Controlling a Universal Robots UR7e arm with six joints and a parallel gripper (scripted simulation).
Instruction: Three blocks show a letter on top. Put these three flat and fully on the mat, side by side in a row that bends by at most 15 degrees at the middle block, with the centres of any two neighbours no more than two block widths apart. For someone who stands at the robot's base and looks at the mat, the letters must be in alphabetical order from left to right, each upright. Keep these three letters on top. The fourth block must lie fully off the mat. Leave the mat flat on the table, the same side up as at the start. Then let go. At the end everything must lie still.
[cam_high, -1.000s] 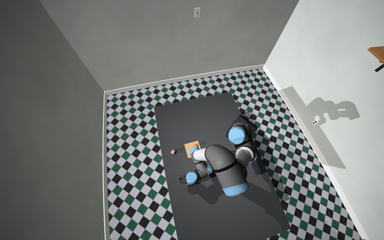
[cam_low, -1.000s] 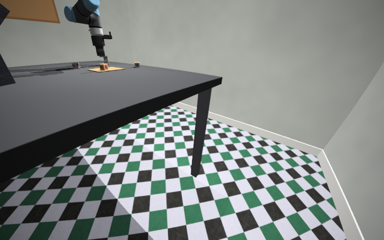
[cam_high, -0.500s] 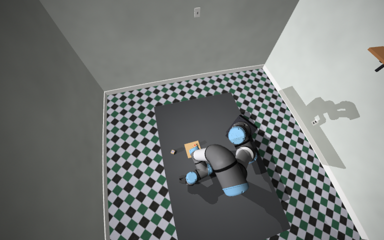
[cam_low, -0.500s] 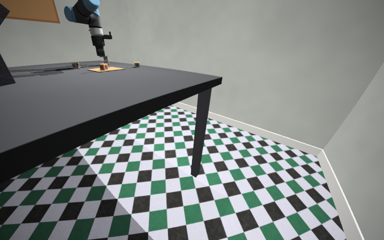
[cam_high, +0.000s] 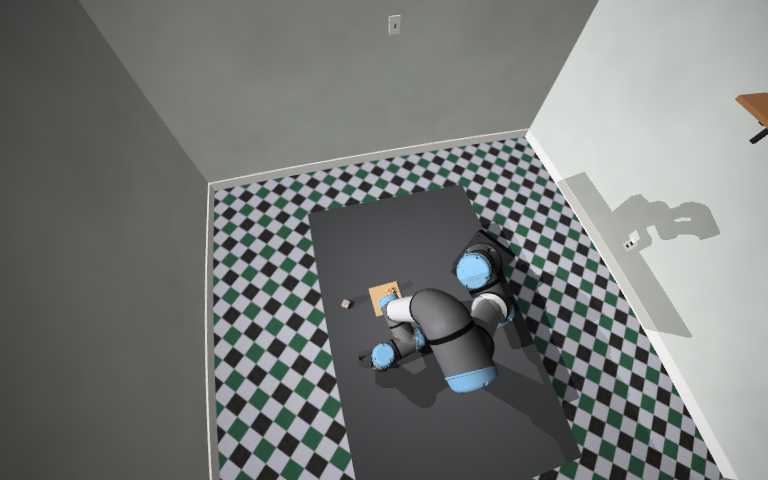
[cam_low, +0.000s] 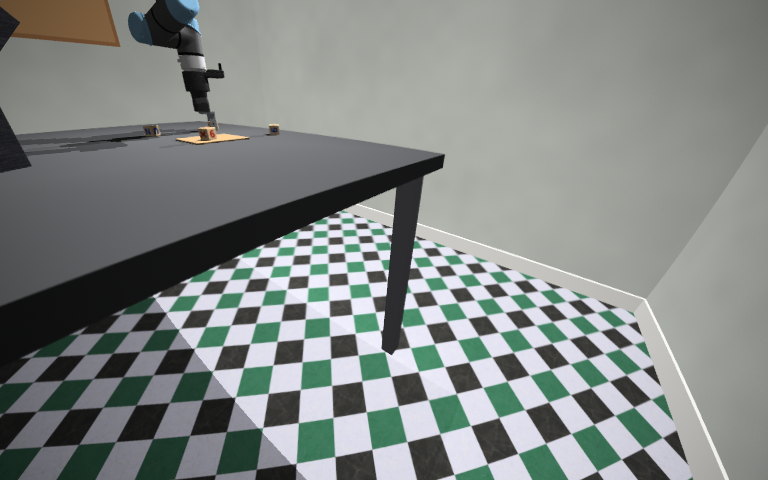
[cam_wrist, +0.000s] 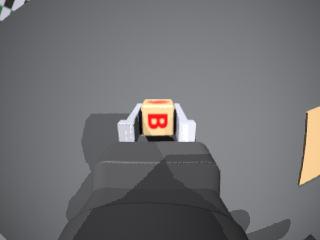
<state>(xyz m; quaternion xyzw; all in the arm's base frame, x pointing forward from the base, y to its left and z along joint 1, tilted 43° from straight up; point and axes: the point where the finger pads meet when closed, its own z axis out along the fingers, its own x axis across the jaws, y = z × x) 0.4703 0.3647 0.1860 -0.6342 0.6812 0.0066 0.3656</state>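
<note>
My gripper is now 300 mm to the left of the mat, 20 mm past it and 20 mm above it. Round my hand: G block: 330 mm to the right, 30 mm behind.
</note>
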